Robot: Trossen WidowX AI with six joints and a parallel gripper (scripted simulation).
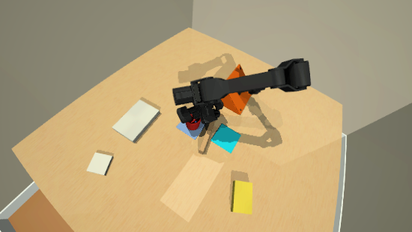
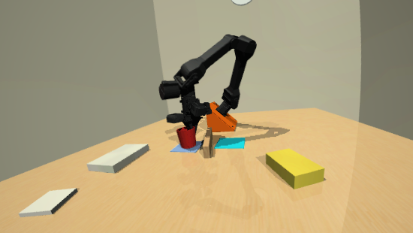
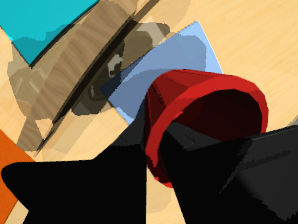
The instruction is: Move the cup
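The light blue pad lies 5 cm below my gripper tip, 3 cm ahead of it and 2 cm to the right of it. Also, from my gripper tip: cyan pad (15 cm to the left, 5 cm below); red cup (3 cm ahead, 2 cm to the right); thin wooden wall (6 cm to the left, 3 cm below, 1 cm ahead).
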